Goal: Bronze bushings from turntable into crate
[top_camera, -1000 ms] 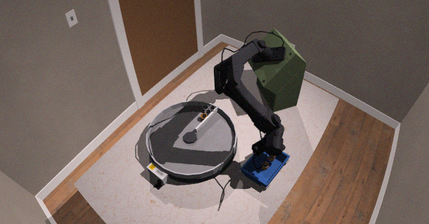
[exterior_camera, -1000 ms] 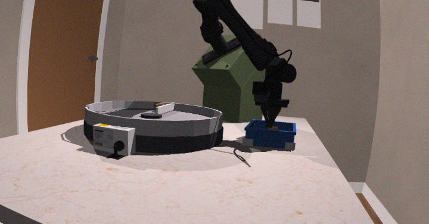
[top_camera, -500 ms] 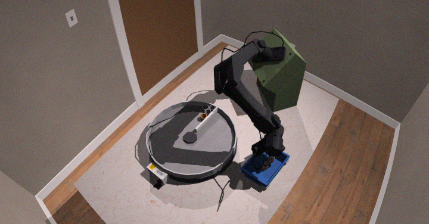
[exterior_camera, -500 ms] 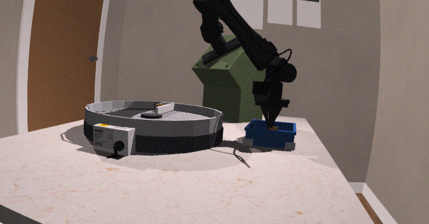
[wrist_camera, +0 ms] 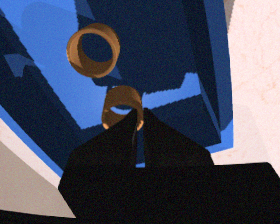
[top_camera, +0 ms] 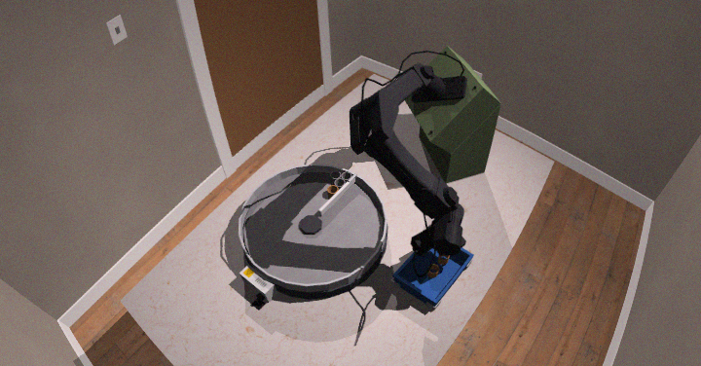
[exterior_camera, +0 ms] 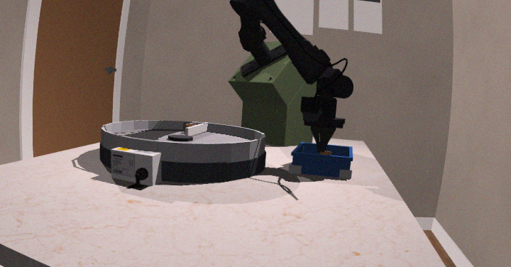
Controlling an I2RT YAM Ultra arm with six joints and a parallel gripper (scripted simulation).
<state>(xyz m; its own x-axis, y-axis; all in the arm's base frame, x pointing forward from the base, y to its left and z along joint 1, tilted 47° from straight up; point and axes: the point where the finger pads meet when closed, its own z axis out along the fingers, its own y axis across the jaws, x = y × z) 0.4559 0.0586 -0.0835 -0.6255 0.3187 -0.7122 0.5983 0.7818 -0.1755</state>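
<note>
My gripper is now 5 cm short of the blue crate, 1 cm to the left of it and 1 cm above it. From my hand the other things lie so: grey turntable (37 cm to the right, 2 cm above, 1 cm ahead).
</note>
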